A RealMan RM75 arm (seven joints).
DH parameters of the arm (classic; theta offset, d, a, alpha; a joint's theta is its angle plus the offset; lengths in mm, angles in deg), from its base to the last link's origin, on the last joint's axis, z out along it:
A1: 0 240.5 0 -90
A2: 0 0 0 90
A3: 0 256 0 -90
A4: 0 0 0 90
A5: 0 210 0 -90
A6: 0 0 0 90
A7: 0 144 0 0
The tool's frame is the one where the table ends.
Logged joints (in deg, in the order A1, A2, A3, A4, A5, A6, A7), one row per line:
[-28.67, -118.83, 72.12, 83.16, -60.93, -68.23, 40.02]
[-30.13, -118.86, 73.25, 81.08, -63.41, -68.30, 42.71]
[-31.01, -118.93, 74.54, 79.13, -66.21, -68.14, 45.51]
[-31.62, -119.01, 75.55, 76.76, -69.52, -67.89, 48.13]
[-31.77, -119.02, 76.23, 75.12, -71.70, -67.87, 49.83]
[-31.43, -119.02, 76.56, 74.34, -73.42, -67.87, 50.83]
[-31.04, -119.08, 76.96, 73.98, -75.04, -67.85, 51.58]
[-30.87, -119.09, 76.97, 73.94, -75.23, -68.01, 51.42]
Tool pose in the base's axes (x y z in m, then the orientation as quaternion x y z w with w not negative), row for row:
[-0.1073, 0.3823, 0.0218, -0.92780, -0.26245, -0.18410, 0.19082]
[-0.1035, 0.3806, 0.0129, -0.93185, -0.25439, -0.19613, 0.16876]
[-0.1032, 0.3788, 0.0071, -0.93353, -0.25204, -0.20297, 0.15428]
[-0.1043, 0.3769, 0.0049, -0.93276, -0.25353, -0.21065, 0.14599]
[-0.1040, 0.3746, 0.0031, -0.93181, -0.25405, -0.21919, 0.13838]
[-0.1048, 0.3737, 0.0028, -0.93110, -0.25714, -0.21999, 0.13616]
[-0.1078, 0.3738, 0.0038, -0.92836, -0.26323, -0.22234, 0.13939]
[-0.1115, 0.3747, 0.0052, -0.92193, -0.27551, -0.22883, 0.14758]
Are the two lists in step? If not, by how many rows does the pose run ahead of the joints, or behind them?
The pose runs 2 rows ahead of the joints: the pose in row i belongs to the joints in row i + 2.
